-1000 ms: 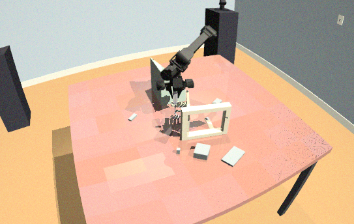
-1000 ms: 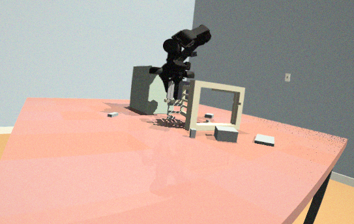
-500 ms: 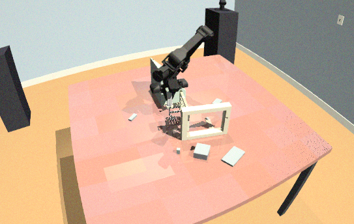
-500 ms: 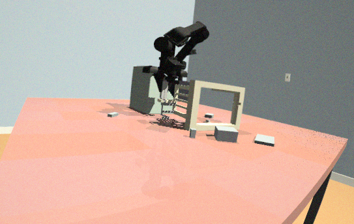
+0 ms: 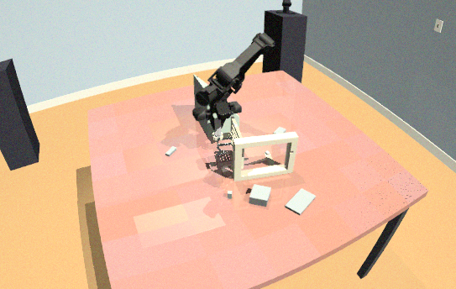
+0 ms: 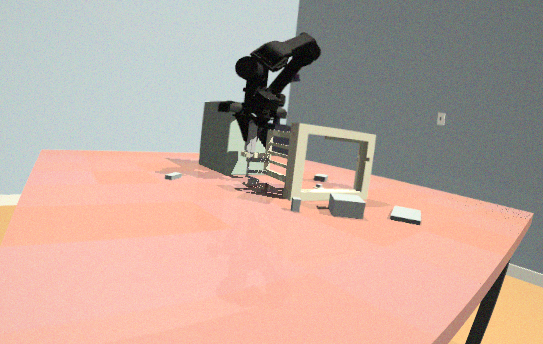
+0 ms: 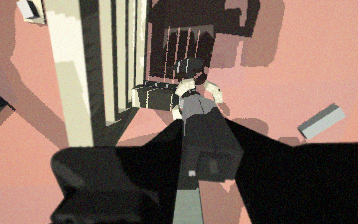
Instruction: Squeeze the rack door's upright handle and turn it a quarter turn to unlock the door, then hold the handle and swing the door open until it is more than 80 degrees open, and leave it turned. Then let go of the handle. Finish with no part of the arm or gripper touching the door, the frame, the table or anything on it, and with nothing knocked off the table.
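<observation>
Right now the door handle is 10 mm ahead of my gripper tip and 20 mm below it. Round my gripper tip: small dark cube: 260 mm ahead, 80 mm to the right, 100 mm below; flat slab: 410 mm ahead, 130 mm to the left, 110 mm below; thicker block: 320 mm ahead, 10 mm to the left, 90 mm below.
</observation>
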